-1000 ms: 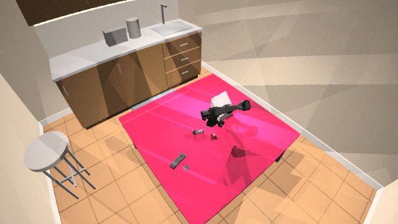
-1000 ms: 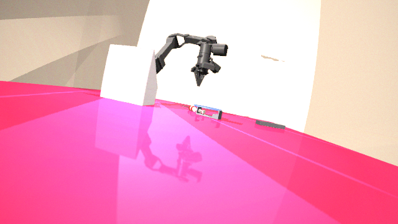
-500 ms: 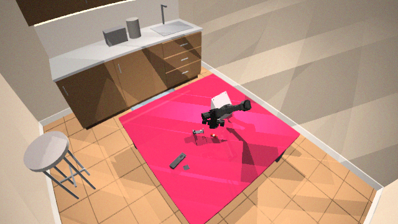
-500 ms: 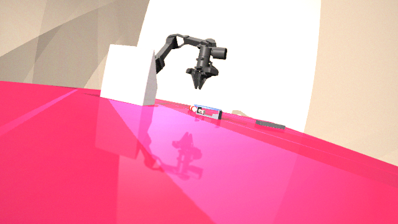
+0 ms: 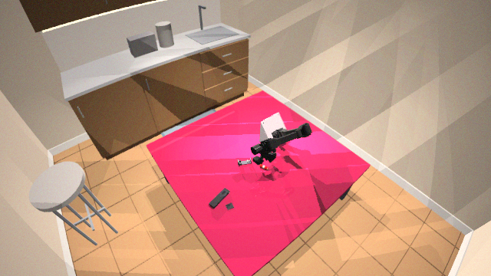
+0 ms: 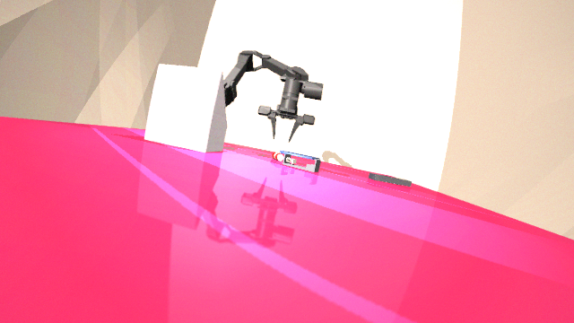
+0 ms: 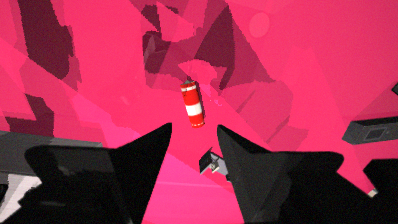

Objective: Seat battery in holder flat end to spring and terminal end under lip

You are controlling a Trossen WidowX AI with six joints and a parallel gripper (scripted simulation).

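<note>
The battery is 10 mm to the left of my gripper tip and 50 mm below it.
</note>
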